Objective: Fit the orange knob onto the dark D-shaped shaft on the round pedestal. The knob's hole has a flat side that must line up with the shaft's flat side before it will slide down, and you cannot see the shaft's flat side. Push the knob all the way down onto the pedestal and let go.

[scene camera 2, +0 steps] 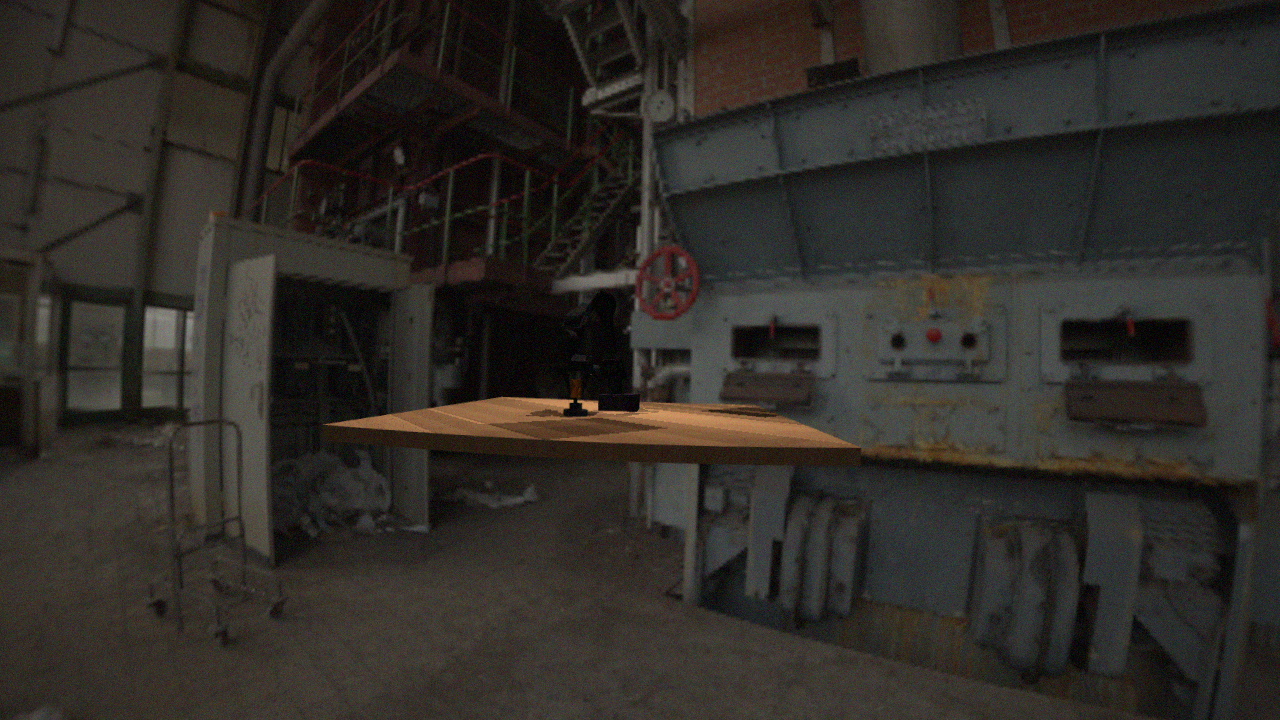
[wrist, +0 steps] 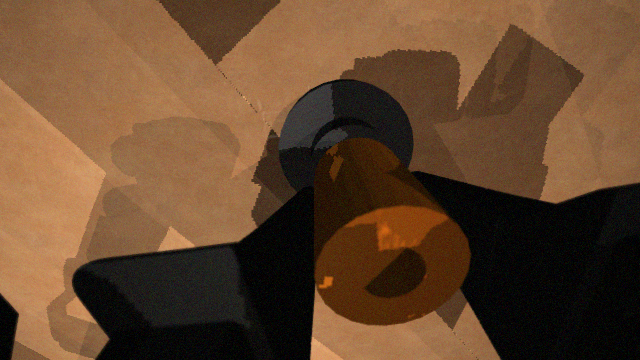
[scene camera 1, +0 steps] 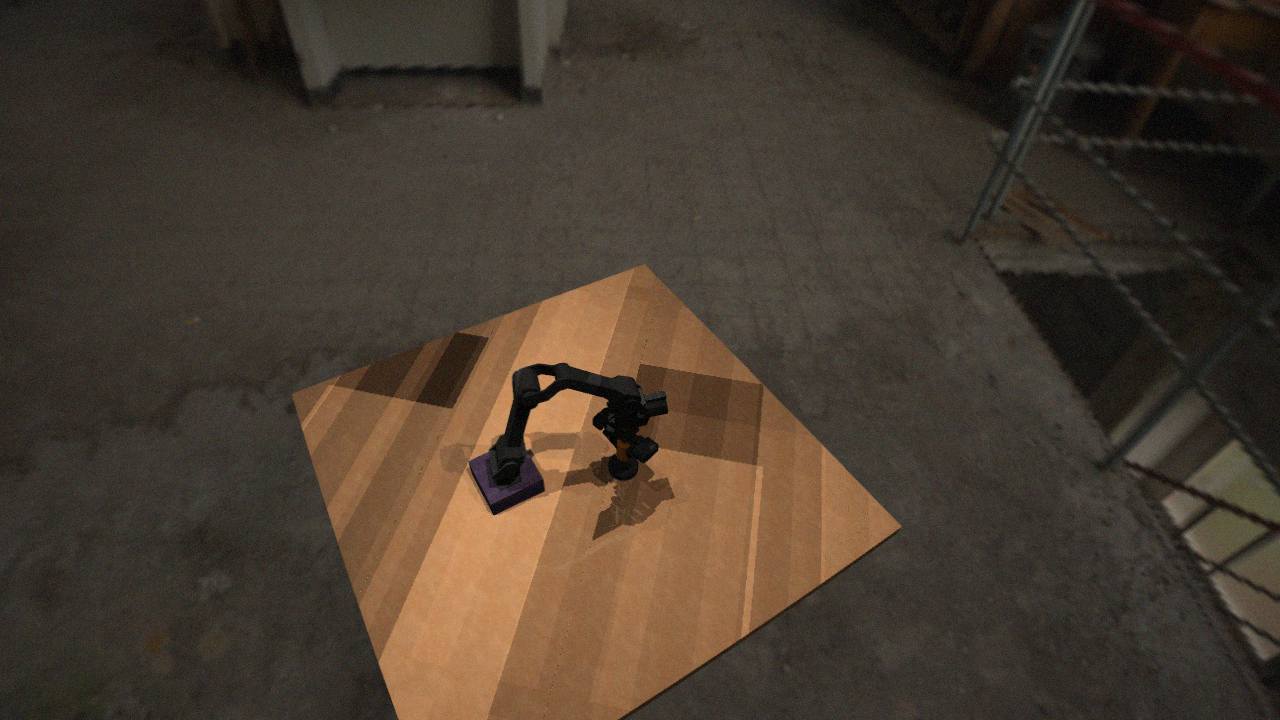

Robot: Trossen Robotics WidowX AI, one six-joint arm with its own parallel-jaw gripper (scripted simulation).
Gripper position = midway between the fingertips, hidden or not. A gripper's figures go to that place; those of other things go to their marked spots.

My gripper (wrist: 361, 189): 11 cm from the lens. An orange knob (wrist: 385, 252): 7 cm from the lens. A round pedestal (wrist: 334, 111): 15 cm from the lens. The marked spots on the round pedestal and the orange knob are 10 cm apart.
